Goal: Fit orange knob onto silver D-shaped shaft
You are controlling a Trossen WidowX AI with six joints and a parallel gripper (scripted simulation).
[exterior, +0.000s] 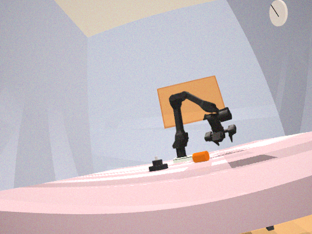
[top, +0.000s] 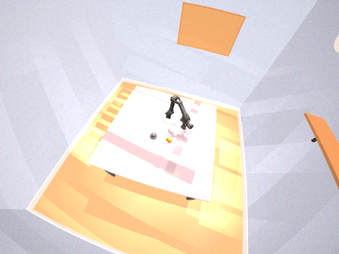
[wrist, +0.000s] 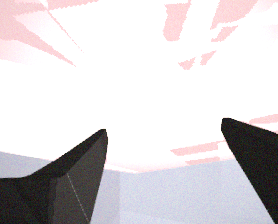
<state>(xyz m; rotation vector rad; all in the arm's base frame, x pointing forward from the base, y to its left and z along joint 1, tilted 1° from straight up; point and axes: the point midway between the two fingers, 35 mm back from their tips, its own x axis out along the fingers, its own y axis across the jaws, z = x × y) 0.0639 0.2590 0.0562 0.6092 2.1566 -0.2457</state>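
Right now the orange knob is 29 cm ahead of my gripper tip, 17 cm to the right of it and 3 cm below it. Round my gripper tip: round pedestal (37 cm to the right, 28 cm ahead, 2 cm below).
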